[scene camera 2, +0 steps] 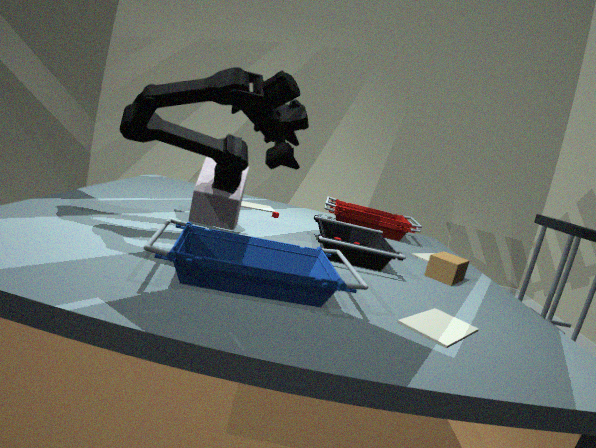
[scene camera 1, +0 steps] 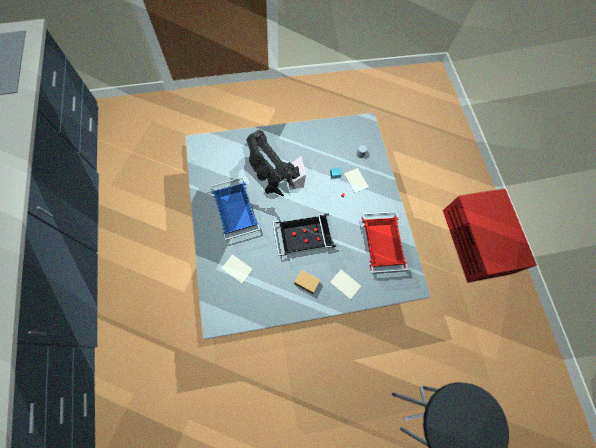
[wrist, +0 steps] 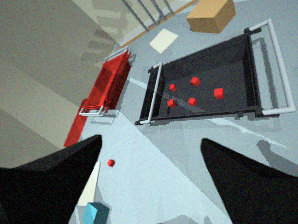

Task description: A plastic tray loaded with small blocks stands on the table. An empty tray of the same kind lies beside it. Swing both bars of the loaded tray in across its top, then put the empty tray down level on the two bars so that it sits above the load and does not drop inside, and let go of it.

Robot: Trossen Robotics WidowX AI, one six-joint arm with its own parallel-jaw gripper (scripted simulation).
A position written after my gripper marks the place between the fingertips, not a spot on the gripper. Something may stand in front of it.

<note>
My gripper point(scene camera 2: 297, 156) is open, holding nothing. Also in view: a blue tray point(scene camera 2: 212, 259) and a tan box point(scene camera 2: 444, 267).
The blue tray is seen too in scene camera 1 point(scene camera 1: 233, 204). My gripper also shows in the wrist view point(wrist: 151, 141). The wrist view does not show the blue tray: it is out of frame.
</note>
